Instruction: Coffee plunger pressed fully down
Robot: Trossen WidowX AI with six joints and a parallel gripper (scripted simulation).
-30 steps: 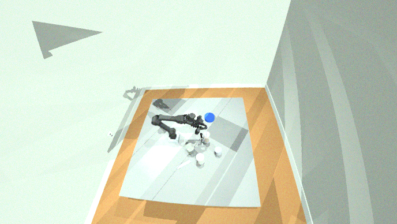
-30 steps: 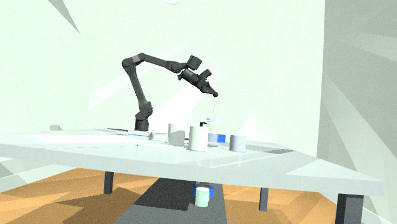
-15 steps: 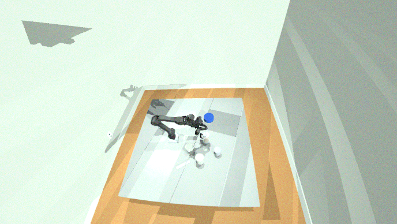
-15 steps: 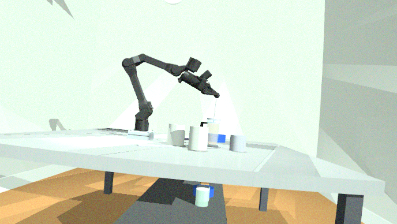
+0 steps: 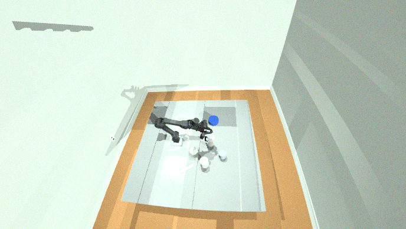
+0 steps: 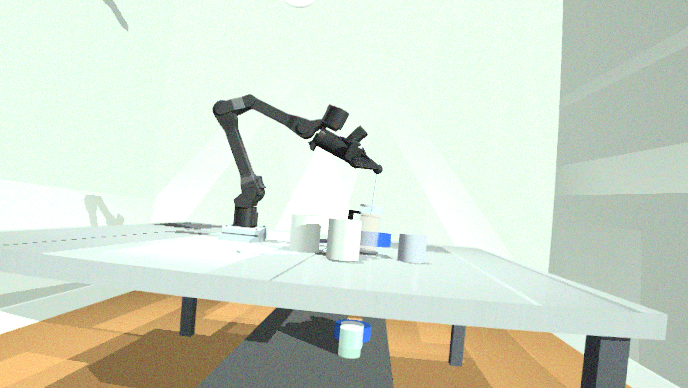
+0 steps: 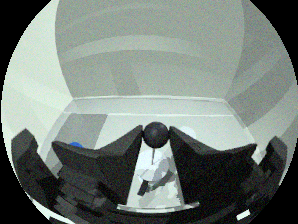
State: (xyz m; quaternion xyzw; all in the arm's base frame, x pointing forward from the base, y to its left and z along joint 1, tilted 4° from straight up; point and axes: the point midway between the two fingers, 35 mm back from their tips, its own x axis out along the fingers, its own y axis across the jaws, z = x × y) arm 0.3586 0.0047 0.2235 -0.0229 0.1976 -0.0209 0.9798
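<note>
My gripper tip is now 3 cm past the coffee press, 1 cm to the right of it and 12 cm above it. From my gripper tip the other things lie so: flat white strip 24 cm behind, 28 cm to the right, 24 cm below; pale cup 4 cm behind, 2 cm to the right, 51 cm below.
</note>
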